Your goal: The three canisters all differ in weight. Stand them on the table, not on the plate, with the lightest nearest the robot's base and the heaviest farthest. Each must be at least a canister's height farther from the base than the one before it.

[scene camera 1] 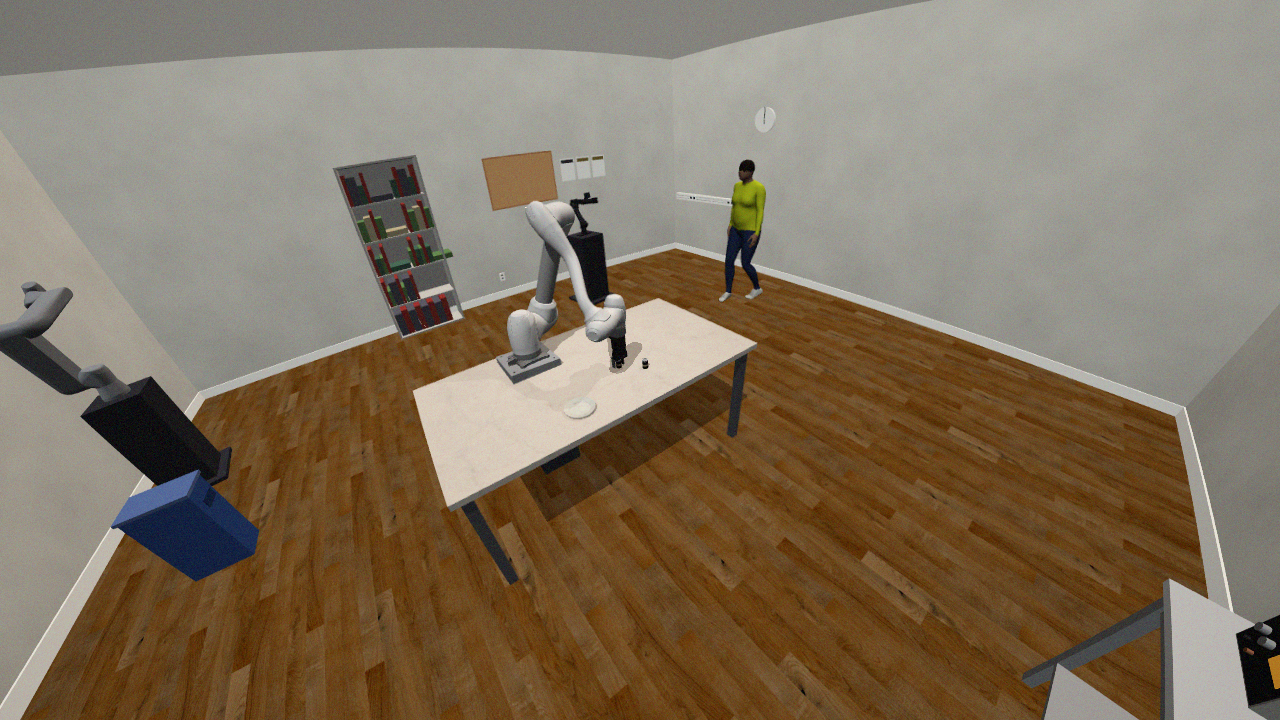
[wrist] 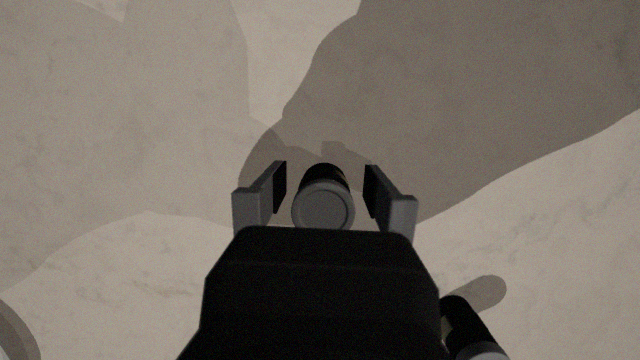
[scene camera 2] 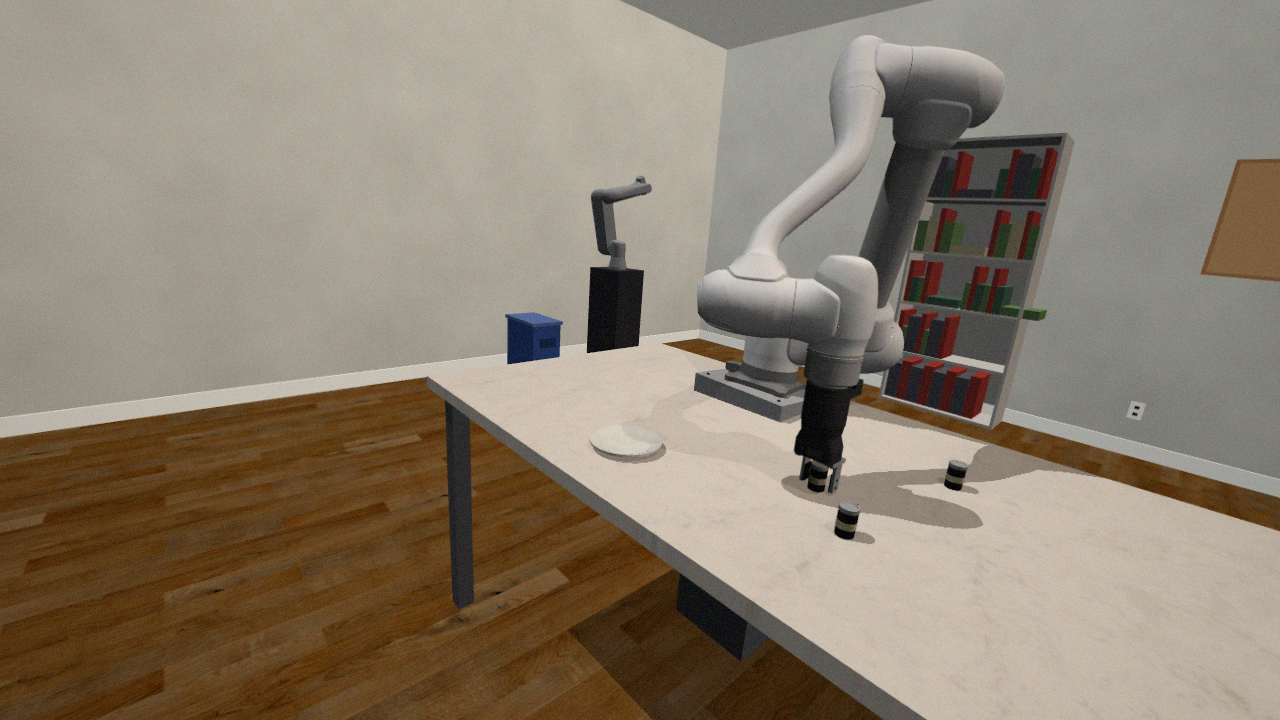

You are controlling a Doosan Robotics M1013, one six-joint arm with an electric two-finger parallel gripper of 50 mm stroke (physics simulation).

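Pixels of known places: gripper, fingertip midpoint: (scene camera 1: 618, 365) (wrist: 325, 178) (scene camera 2: 817, 484); arm's base at its link origin: (scene camera 1: 528, 357) (scene camera 2: 766, 383).
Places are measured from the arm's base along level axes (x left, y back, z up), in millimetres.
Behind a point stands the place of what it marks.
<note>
My gripper (scene camera 2: 821, 478) {y -418, x 309, z -34 mm} (wrist: 325, 178) {y -418, x 309, z -34 mm} points down and is open, its fingers on either side of a black canister (scene camera 2: 816, 478) {y -438, x 310, z -13 mm} (wrist: 322, 206) {y -420, x 308, z 9 mm} with a grey lid and a pale band. That canister stands upright on the table (scene camera 1: 501, 429) {y -382, x -382, z -41 mm} (scene camera 2: 554, 402) {y -482, x -344, z -41 mm}, apart from both fingers in the wrist view. A second canister (scene camera 1: 644, 363) {y -546, x 383, z -5 mm} (scene camera 2: 845, 521) {y -553, x 398, z -10 mm} (wrist: 465, 325) {y -523, x 393, z -11 mm} stands upright nearer the table's front edge. A third canister (scene camera 2: 955, 475) {y -230, x 505, z -10 mm} stands upright to the right in scene camera 2. The white plate (scene camera 1: 580, 408) {y -545, x -50, z -36 mm} (scene camera 2: 626, 440) {y -530, x -63, z -36 mm} lies left of the canisters, with no canister on it.
The robot's base (scene camera 1: 528, 362) {y -80, x -42, z 22 mm} (scene camera 2: 751, 392) {y -126, x 18, z 5 mm} is mounted at the back of the table. The arm's shadow falls across the table around the canisters. A person (scene camera 1: 747, 223) in a yellow-green top is near the far wall. A bookshelf (scene camera 2: 1045, 277) and a blue bin (scene camera 1: 192, 528) (scene camera 2: 534, 338) stand away from the table.
</note>
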